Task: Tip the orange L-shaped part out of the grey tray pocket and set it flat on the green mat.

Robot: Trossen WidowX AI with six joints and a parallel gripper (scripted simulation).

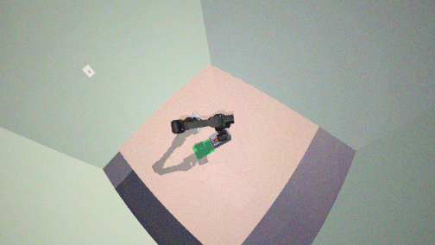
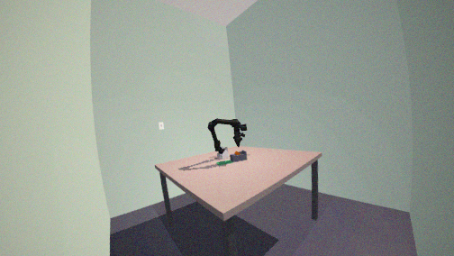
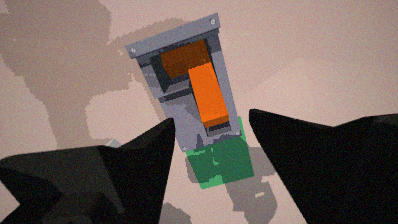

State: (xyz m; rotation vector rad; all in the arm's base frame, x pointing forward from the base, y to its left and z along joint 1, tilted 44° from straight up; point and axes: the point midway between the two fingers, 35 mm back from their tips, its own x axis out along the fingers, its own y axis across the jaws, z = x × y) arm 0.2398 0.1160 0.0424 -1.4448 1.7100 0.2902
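My gripper tip is now 10 mm past the orange L-shaped part, 20 mm to the right of it and 100 mm above it. From my gripper tip the other things lie so: green mat 50 mm behind, 150 mm to the right, 160 mm below.
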